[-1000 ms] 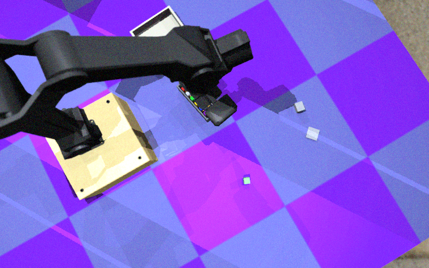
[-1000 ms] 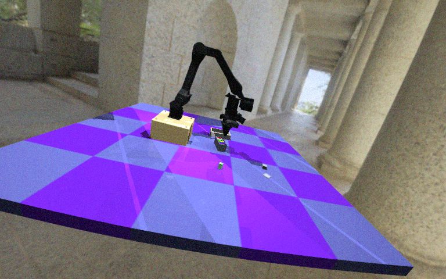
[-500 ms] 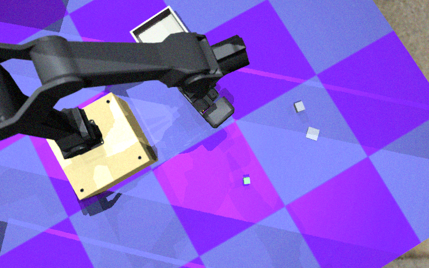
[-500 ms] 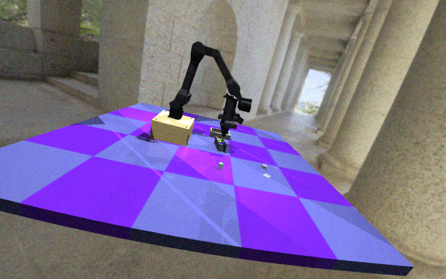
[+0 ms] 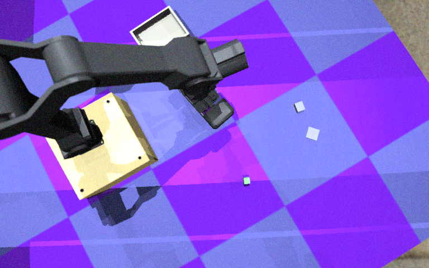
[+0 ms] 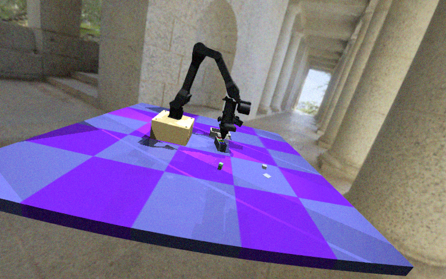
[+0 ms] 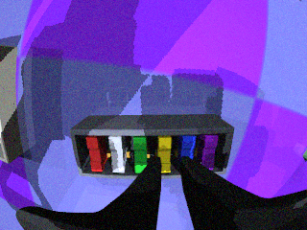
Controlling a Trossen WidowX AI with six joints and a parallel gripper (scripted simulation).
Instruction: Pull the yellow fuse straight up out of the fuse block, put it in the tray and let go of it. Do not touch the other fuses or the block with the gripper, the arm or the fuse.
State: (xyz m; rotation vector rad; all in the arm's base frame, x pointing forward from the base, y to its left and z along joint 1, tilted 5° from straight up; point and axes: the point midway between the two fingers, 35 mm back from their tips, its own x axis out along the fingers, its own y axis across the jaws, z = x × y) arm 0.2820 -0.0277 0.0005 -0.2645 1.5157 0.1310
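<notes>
Now: gripper tip 30 mm above the yellow fuse. The rest, counted from my gripper tip: white tray 20 mm behind, 220 mm to the left, 50 mm below.
</notes>
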